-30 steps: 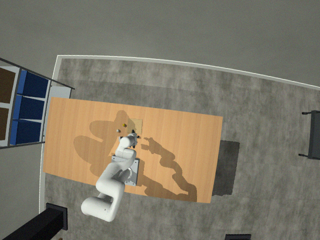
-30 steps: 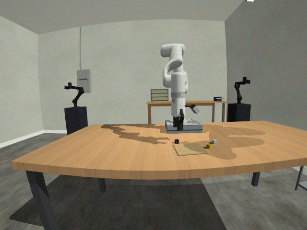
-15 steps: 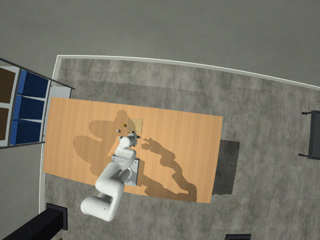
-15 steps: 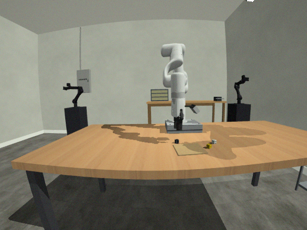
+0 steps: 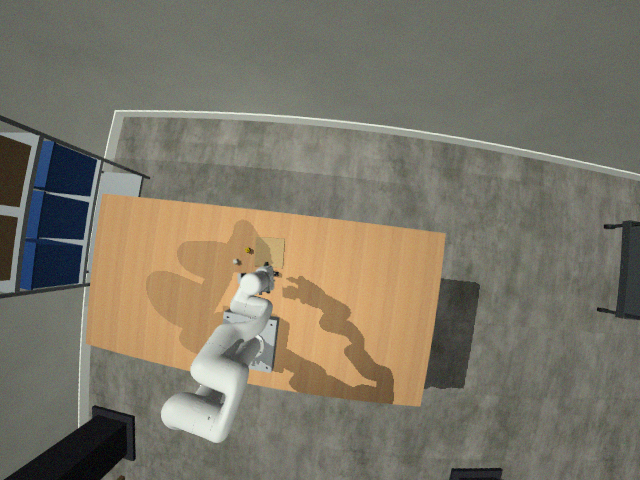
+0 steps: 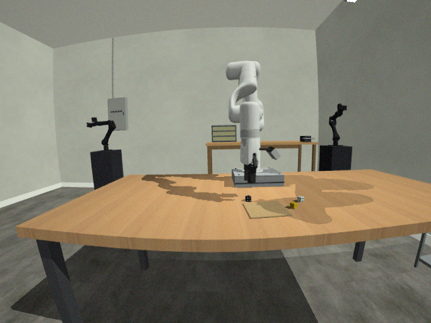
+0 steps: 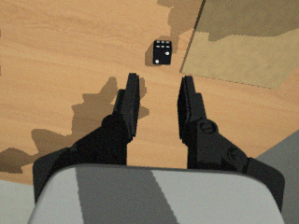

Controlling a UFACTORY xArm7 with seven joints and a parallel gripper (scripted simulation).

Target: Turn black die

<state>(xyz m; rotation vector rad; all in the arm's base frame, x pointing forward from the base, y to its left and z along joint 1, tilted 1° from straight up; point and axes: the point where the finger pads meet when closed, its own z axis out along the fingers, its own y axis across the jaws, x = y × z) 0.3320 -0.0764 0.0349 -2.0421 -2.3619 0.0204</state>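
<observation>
My hand is 9 cm above the black die and 1 cm to the left of it. Also, from my hand: yellow die (14 cm to the left, 10 cm ahead, 9 cm below); white die (20 cm to the left, 9 cm below, 4 cm ahead); tan mat (10 cm below, 10 cm ahead, 4 cm to the left).
</observation>
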